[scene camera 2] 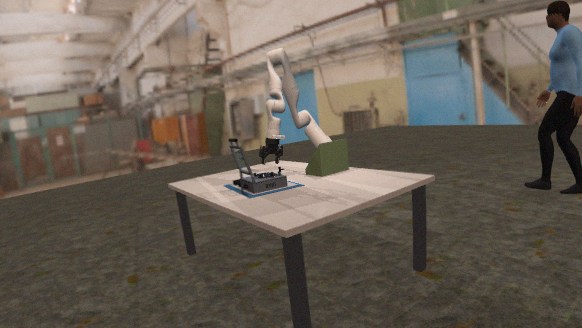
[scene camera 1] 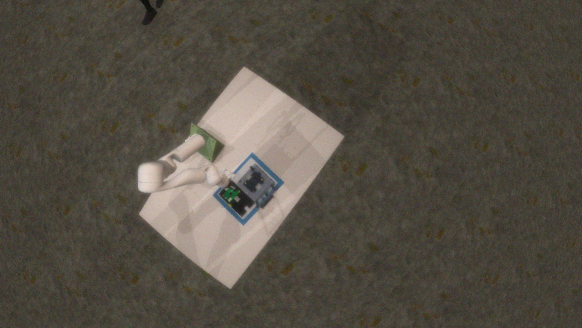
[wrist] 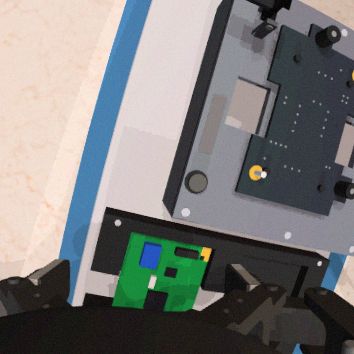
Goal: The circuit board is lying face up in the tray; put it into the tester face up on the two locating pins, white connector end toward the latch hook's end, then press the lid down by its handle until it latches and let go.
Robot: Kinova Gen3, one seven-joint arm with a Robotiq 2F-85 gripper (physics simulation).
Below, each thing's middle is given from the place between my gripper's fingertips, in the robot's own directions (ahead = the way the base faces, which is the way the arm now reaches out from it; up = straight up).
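Labels:
I see the green circuit board (wrist: 159, 274) 60 mm to the right of my hand, 20 mm ahead of it and 80 mm below it. The locating pin (wrist: 293, 164), for its part, is 110 mm to the left of my hand and 110 mm ahead of it, and 30 mm below.

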